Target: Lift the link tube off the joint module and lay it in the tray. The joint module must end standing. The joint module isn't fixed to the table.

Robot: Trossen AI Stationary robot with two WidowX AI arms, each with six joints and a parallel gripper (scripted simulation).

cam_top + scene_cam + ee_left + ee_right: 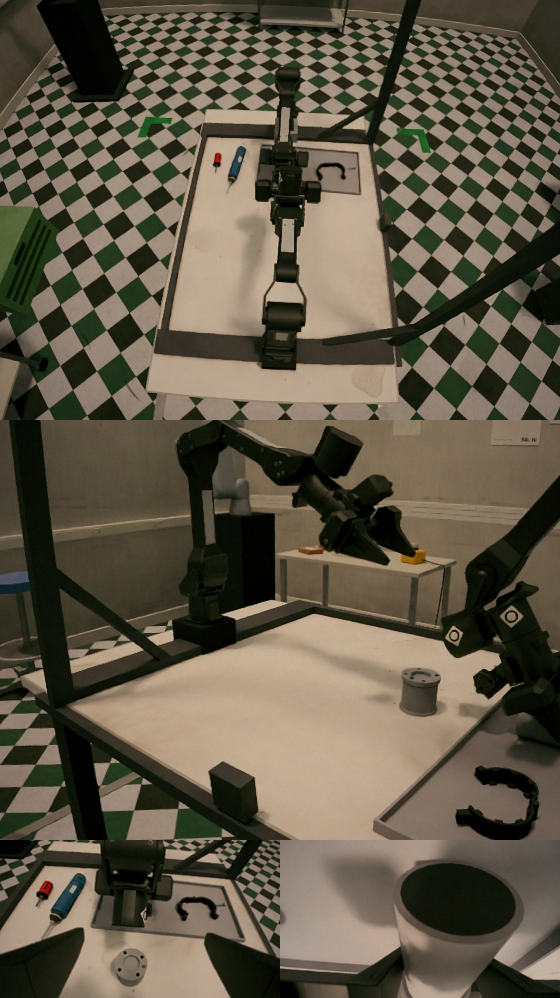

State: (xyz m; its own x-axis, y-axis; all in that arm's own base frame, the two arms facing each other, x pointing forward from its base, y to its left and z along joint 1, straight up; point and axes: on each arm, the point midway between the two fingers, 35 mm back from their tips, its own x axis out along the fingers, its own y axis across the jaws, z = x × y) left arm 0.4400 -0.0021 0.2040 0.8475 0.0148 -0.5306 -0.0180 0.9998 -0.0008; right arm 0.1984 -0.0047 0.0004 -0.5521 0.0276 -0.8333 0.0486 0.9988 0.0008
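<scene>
My right hand is 10 mm past the grey link tube and 20 mm above it. From my right hand the other things lie so: grey joint module (210 mm to the left, 30 mm below); then small red tool (280 mm ahead, 10 mm to the right, 40 mm below); then grey tray (110 mm behind, 50 mm below).
</scene>
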